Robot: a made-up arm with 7 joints.
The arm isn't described. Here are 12 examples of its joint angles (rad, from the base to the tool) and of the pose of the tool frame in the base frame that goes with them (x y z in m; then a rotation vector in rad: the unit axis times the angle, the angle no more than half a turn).
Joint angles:
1: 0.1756 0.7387 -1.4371 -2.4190 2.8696 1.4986 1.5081
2: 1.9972 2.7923 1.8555 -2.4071 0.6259 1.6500 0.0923
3: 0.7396 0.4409 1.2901 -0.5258 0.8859 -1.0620 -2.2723
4: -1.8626 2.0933 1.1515 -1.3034 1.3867 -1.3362 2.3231
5: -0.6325 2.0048 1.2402 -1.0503 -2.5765 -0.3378 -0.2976
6: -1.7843 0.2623 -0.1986 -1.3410 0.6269 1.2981 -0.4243
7: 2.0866 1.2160 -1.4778 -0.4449 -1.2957 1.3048 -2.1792
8: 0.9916 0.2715 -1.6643 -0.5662 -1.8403 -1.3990 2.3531
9: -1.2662 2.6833 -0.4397 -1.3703 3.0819 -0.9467 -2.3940
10: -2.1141 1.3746 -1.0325 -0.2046 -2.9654 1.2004 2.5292
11: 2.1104 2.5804 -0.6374 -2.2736 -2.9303 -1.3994 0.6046
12: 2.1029 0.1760 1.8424 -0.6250 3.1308 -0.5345 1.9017
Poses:
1: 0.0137 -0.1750 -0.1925 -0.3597 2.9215 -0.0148
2: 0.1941 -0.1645 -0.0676 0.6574 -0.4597 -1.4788
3: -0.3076 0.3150 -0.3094 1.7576 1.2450 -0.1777
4: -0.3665 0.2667 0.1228 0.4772 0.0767 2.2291
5: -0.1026 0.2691 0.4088 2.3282 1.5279 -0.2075
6: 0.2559 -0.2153 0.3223 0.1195 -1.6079 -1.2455
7: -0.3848 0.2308 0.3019 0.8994 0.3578 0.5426
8: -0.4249 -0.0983 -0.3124 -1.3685 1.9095 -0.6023
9: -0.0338 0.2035 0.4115 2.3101 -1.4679 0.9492
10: 0.2592 0.3489 0.3267 -2.1556 1.6942 0.8746
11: -0.2047 0.1908 -0.0866 1.5572 -0.3724 0.9100
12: -0.4285 -0.0286 0.3167 0.7797 2.0191 0.8096
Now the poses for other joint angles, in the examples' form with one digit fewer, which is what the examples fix.
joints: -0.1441 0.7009 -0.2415 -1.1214 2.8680 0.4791 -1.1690
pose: 0.335 0.189 -0.307 -0.942 -1.170 0.551
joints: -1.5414 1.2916 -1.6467 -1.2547 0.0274 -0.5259 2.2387
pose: 0.461 0.117 0.003 -0.737 -0.997 -0.264
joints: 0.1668 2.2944 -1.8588 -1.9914 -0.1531 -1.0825 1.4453
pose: -0.131 0.302 -0.126 -0.810 0.304 0.144
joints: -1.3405 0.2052 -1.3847 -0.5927 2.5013 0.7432 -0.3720
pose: 0.474 -0.195 -0.155 -0.890 -0.357 -0.446
